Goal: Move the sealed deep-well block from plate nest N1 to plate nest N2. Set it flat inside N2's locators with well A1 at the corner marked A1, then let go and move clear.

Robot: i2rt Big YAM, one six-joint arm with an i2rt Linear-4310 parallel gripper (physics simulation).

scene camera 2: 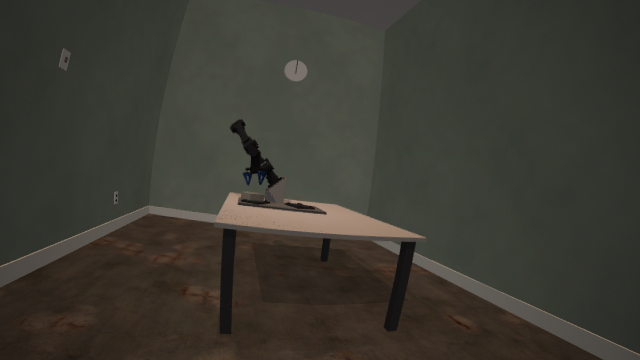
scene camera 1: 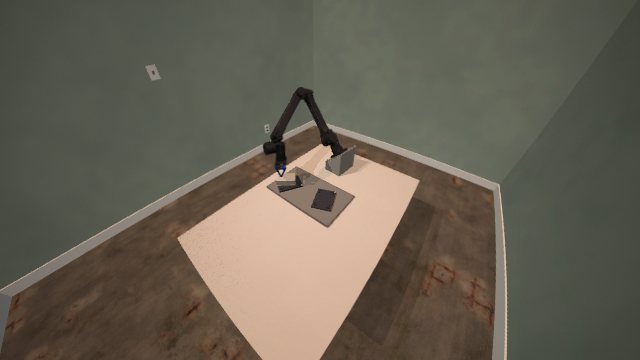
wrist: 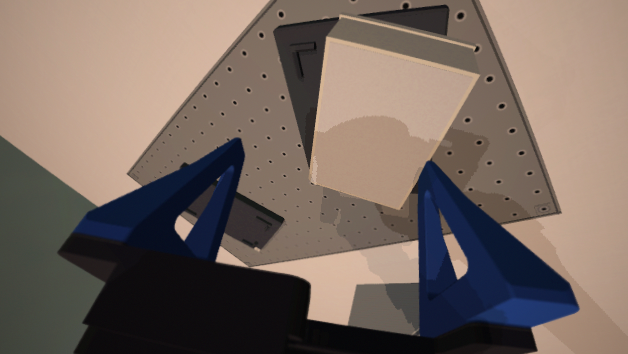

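Where they show: gripper, between the fingertips: (scene camera 2: pixel 254 185) (scene camera 1: pixel 281 173) (wrist: pixel 330 157); arm's base, origin of its link: (scene camera 2: pixel 275 183) (scene camera 1: pixel 339 154).
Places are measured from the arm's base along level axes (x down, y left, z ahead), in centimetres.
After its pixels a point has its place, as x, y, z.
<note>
The sealed deep-well block (scene camera 1: pixel 286 180) @(6.4, -13.4, 41.2) (scene camera 2: pixel 253 197) @(8.2, -15.9, 44.6) (wrist: pixel 392 90) @(5.9, -19.2, 41.8), pale with a grey side, rests over the dark plate nest N1 (scene camera 1: pixel 290 189) @(11.1, -9.0, 42.3) (wrist: pixel 294 80) @(10.5, -11.5, 44.8). In the wrist view it looks turned relative to the nest, with one L-shaped locator showing beside it. Plate nest N2 (scene camera 1: pixel 324 199) @(10.5, 14.4, 35.2) (scene camera 2: pixel 300 205) @(9.9, 13.0, 42.5) (wrist: pixel 250 220) @(10.5, 9.8, 32.2) is the other dark plate, bare, with small corner locators. My gripper (scene camera 1: pixel 281 175) @(1.1, -16.3, 42.0) (scene camera 2: pixel 254 183) @(1.1, -16.3, 42.0) (wrist: pixel 330 157) @(1.1, -16.3, 42.0) is open and empty, its blue fingers above the block. The nest labels, the A1 mark and well A1 cannot be made out.
Both nests are on a grey perforated board (scene camera 1: pixel 342 202) @(12.0, 23.8, 28.8) (wrist: pixel 255 120) @(11.7, -4.0, 43.7) on the pale table (scene camera 1: pixel 300 265) @(13.0, 31.2, 74.0) (scene camera 2: pixel 320 225) @(13.0, 14.3, 91.3). The arm's grey base bracket (scene camera 1: pixel 345 161) @(2.7, 7.0, 1.8) (scene camera 2: pixel 276 191) @(5.4, 0.7, 8.0) (wrist: pixel 382 305) @(9.0, 0.6, 8.0) stands behind the board.
</note>
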